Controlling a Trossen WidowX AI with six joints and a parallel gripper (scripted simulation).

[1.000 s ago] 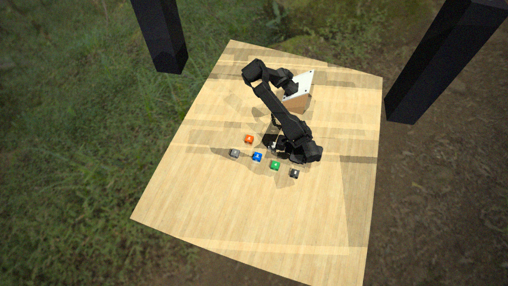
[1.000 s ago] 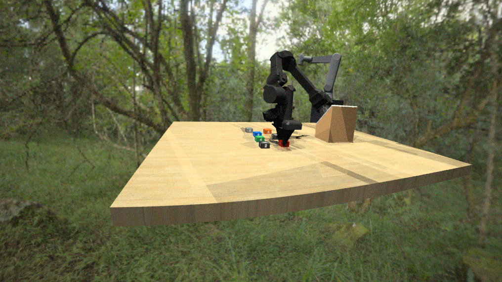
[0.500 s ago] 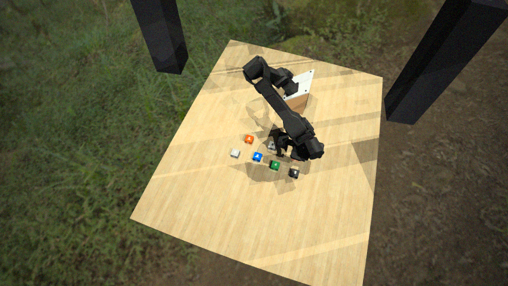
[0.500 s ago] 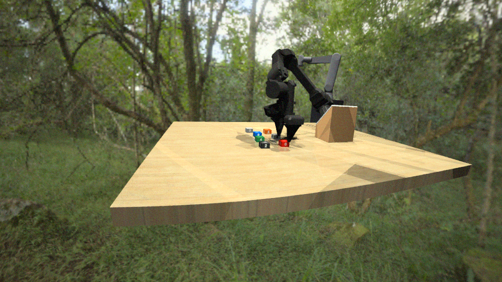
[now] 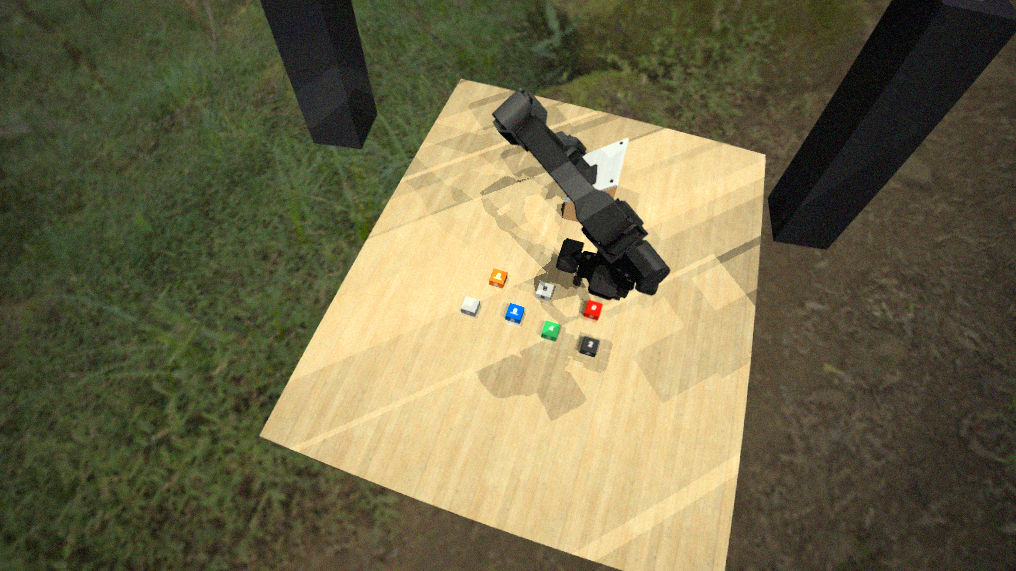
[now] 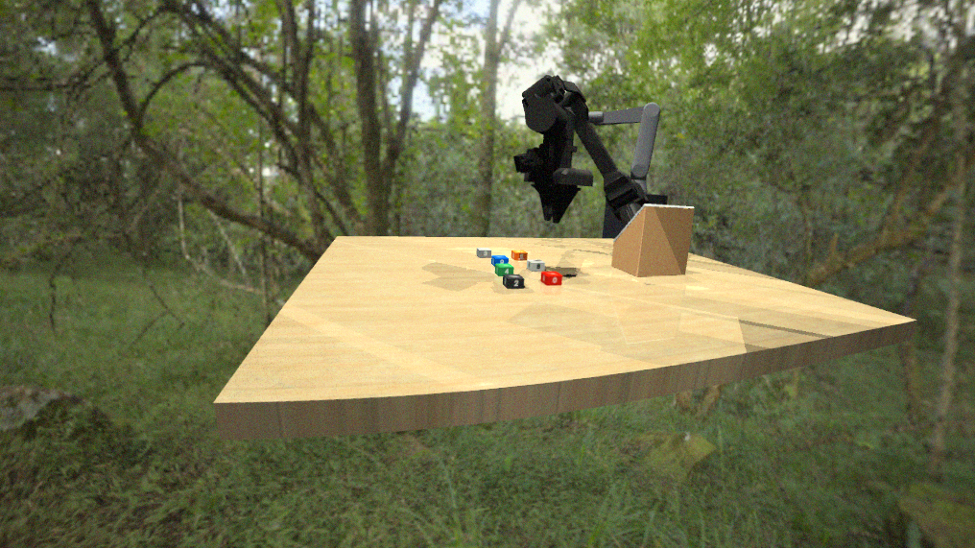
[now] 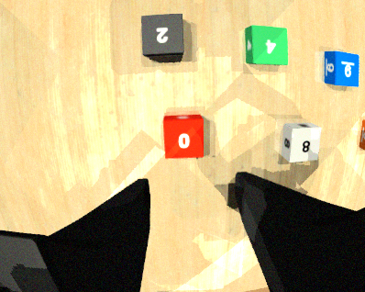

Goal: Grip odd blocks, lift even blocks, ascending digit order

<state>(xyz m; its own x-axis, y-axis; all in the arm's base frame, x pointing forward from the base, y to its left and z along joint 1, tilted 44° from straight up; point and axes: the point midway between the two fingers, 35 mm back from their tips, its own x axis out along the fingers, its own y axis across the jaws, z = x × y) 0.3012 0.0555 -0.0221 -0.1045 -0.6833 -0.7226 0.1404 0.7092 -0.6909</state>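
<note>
The black block is 7 cm ahead of my gripper tip and 11 cm below it. Also, from my gripper tip: white block 4 cm behind, 11 cm to the right, 11 cm below; green block 5 cm ahead, 8 cm to the right, 11 cm below; red block 1 cm behind, 11 cm below.
</note>
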